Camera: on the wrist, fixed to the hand. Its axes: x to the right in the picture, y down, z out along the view.
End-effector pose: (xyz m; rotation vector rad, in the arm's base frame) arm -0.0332 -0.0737 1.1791 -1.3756 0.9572 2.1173
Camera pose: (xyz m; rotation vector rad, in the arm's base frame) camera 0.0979 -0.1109 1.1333 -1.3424 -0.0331 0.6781
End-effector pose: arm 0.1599 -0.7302 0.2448 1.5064 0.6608 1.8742
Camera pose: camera 0.0576 -0.6854 0.1543 0.4849 1.5422 0.6207
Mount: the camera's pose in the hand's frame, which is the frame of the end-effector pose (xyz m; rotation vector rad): -0.0117 -0.0785 -0.1199 0.2490 0.1285 -1.5849
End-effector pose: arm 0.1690 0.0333 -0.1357 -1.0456 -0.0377 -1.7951
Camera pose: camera 0.0344 0.0245 -0.1855 0.5534 1.0837 2.6168
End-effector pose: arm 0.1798 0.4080 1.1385 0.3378 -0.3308 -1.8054
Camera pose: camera 0.1608 0.4332 0.9982 -0.9008 0.1380 2.6970
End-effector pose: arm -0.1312 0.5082 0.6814 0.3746 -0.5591 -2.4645
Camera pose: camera -0.1136 0.5370 0.5416 -0.8162 0.3250 2.0052
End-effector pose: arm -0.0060 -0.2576 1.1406 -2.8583 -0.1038 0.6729
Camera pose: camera 0.0356 -0.2039 1.2673 -1.6845 -1.7680 0.0889
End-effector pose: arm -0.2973 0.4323 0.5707 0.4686 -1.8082 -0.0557
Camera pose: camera -0.1604 0.3885 0.5733 1.9065 -0.9157 -0.8533
